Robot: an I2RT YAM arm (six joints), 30 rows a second.
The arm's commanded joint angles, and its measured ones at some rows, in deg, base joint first. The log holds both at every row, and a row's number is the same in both.
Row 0, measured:
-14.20, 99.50, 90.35, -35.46, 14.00, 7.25
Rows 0 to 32, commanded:
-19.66, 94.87, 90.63, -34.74, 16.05, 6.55
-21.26, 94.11, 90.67, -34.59, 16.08, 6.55
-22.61, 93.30, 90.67, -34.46, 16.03, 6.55
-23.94, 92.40, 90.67, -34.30, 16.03, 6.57
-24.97, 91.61, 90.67, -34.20, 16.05, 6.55
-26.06, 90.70, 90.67, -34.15, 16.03, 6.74
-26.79, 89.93, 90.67, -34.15, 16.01, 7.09
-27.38, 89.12, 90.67, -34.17, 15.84, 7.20
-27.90, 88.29, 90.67, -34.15, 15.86, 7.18
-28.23, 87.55, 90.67, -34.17, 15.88, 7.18
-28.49, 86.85, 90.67, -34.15, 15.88, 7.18
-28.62, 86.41, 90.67, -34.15, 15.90, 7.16
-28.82, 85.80, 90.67, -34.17, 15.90, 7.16
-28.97, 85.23, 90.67, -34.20, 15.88, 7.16
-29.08, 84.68, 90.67, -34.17, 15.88, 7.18
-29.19, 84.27, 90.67, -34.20, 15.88, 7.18
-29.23, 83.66, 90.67, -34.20, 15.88, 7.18
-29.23, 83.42, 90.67, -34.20, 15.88, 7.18
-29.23, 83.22, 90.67, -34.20, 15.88, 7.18
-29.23, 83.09, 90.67, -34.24, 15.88, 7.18
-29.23, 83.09, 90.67, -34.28, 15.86, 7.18
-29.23, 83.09, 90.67, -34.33, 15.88, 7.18
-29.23, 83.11, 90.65, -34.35, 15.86, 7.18
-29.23, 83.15, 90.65, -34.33, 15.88, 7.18
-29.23, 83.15, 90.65, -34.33, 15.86, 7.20
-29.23, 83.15, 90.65, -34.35, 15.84, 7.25
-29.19, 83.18, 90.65, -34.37, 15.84, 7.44
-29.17, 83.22, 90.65, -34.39, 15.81, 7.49
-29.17, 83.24, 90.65, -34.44, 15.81, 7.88
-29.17, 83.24, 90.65, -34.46, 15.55, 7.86
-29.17, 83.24, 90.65, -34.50, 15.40, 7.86
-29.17, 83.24, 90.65, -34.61, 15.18, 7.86
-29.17, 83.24, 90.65, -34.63, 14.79, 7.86
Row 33, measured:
-29.04, 83.94, 90.35, -34.50, 15.75, 7.60
